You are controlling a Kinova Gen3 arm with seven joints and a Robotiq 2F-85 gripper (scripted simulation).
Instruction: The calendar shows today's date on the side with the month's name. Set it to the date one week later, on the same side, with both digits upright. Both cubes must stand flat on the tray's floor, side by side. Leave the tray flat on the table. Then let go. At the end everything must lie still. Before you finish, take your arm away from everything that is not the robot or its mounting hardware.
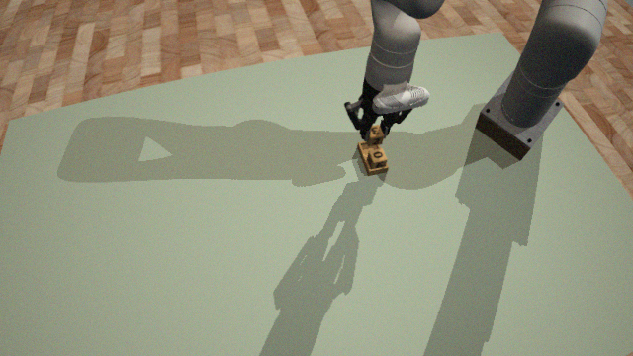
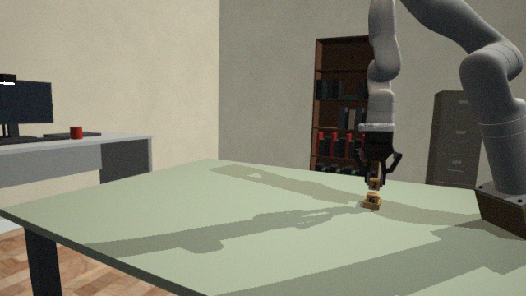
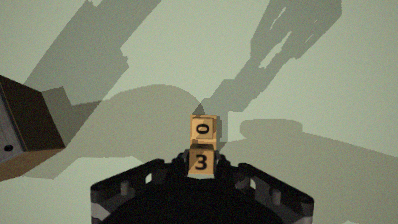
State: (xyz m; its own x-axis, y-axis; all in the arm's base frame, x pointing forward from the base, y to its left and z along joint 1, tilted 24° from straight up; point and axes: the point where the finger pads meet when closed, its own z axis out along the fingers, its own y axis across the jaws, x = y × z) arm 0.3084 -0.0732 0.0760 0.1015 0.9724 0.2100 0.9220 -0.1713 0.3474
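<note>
Right now the cube is 10 mm below my hand. From my hand the other things lie so: wooden tray: 60 mm below, 20 mm to the left.
</note>
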